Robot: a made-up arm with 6 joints.
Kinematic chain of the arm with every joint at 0, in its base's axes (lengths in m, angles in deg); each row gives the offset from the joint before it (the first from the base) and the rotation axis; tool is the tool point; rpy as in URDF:
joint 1: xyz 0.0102 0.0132 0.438 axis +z
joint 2: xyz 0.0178 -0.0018 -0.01 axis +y
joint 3: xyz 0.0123 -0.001 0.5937 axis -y
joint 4: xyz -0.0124 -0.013 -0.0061 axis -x
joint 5: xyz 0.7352 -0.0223 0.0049 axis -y
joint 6: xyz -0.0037 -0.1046 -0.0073 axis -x
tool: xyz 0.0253 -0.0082 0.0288 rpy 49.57 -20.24 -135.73
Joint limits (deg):
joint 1: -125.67..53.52
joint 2: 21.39..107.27
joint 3: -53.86..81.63
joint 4: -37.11..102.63
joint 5: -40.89..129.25
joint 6: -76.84..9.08
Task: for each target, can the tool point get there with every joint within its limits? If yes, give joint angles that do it. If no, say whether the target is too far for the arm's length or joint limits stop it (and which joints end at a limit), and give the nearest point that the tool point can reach.
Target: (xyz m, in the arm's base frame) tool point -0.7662 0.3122 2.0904
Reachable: no: too far | nearest point -0.4193 -0.3422 1.6669 | short by 0.853 m
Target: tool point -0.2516 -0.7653 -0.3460
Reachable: yes | joints -106.29 97.25 13.03 75.48 110.45 -36.81
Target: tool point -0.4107 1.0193 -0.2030
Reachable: no: joint limits stop it (at a limit: joint 1, joint 4) | nearest point 0.3036 0.4912 -0.2030 | short by 0.888 m
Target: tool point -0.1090 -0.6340 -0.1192
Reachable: yes | joints -91.52 71.05 -23.08 44.06 61.78 -31.72
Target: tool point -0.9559 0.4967 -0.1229
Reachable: no: joint limits stop it (at a limit: joint 2, joint 3, joint 6) | nearest point -0.1828 0.1098 0.0130 | short by 0.875 m
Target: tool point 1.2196 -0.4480 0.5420
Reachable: yes | joints -13.61 70.57 65.20 -9.96 92.38 -22.80
